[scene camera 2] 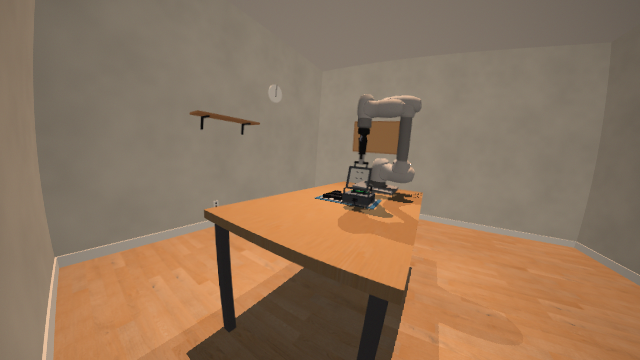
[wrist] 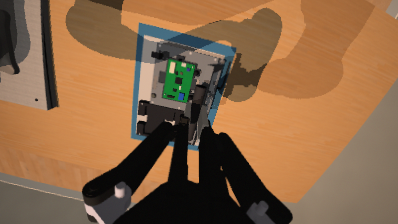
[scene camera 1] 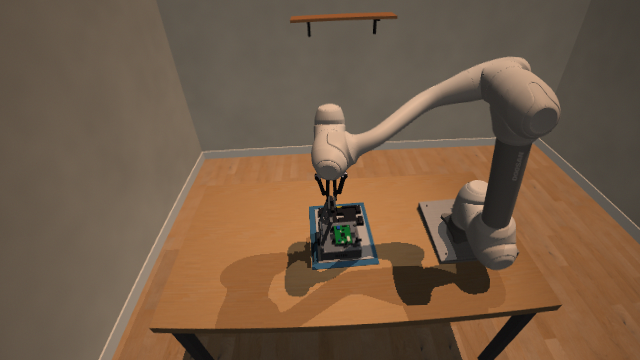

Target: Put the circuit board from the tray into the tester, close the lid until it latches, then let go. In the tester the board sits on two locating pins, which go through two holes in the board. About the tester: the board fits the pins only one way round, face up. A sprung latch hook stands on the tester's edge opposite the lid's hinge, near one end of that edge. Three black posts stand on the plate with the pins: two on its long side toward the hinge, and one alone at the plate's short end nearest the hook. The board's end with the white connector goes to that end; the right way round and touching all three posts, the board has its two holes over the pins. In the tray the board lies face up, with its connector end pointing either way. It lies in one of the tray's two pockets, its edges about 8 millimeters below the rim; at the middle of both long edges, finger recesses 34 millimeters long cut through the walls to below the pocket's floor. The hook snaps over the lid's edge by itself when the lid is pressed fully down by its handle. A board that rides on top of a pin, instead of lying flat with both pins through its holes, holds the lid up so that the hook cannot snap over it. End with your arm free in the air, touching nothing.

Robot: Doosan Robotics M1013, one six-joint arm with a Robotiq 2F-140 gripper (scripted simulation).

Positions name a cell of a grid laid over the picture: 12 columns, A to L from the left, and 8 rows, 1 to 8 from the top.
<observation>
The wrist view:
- gripper: F4
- green circuit board: F3
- tester lid: G4
</observation>
